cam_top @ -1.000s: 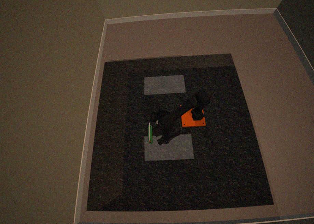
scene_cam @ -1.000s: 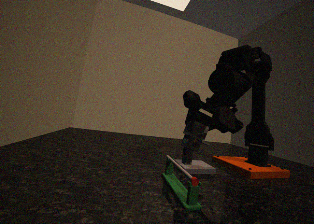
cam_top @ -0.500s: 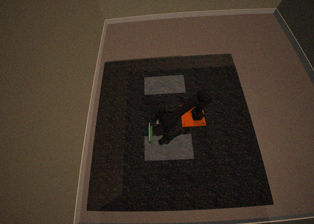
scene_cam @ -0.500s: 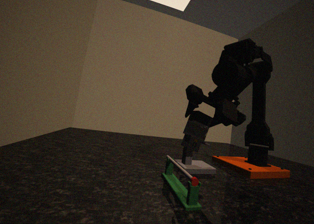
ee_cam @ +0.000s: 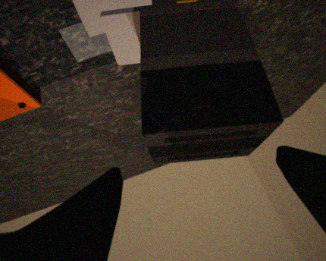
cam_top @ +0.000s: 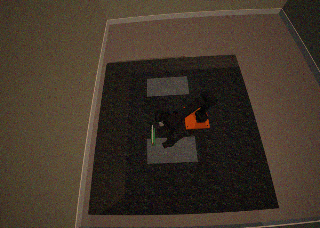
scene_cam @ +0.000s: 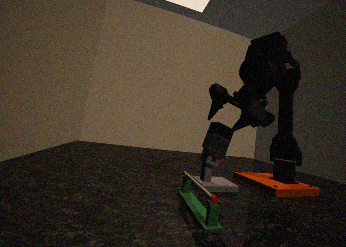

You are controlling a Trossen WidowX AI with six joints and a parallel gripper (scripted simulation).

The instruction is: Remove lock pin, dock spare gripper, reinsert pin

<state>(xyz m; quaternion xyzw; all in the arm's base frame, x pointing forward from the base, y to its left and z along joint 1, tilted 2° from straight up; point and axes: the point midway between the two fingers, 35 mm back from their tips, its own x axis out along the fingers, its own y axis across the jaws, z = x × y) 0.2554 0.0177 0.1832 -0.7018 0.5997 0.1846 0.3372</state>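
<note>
Right now the green rack is 120 mm ahead of my gripper tip, 140 mm to the left of it and 160 mm below it. From my gripper tip the other things lie so: grey socket 20 mm ahead, 20 mm to the left, 130 mm below; spare gripper 20 mm ahead, 20 mm to the left, 60 mm below.
</note>
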